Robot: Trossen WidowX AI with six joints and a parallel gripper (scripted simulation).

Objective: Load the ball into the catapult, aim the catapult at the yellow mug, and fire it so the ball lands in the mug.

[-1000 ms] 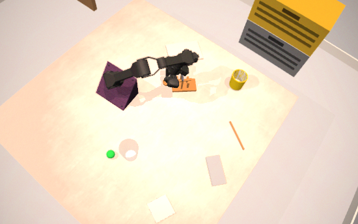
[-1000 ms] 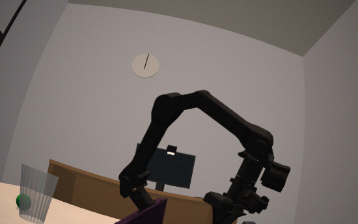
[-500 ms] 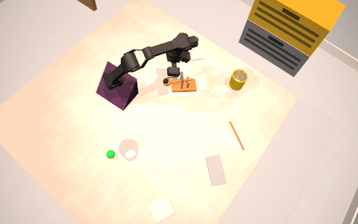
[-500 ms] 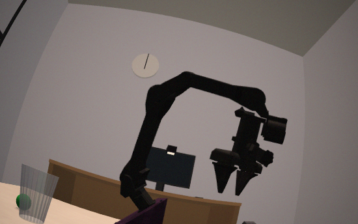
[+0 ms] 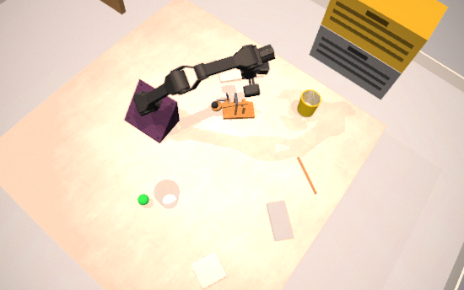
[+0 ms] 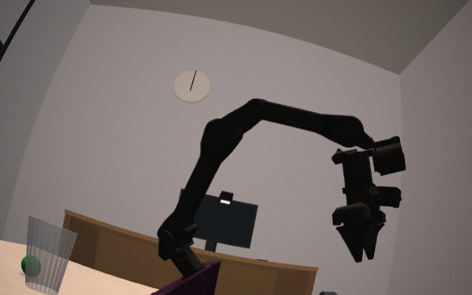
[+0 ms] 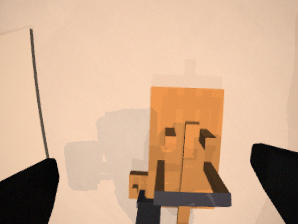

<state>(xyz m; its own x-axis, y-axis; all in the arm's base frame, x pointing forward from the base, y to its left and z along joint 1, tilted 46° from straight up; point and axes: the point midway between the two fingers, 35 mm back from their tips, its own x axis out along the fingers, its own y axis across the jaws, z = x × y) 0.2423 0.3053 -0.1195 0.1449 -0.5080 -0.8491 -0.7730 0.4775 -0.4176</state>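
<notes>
My gripper tip is 80 mm past the black ball, 120 mm to the left of it and 110 mm above it. From my gripper tip the other things lie so: yellow mug 220 mm ahead, 180 mm to the left, 140 mm below; pale sheet 170 mm behind, 150 mm to the left, 170 mm below; orange catapult 40 mm behind, 70 mm to the right, 120 mm below.
</notes>
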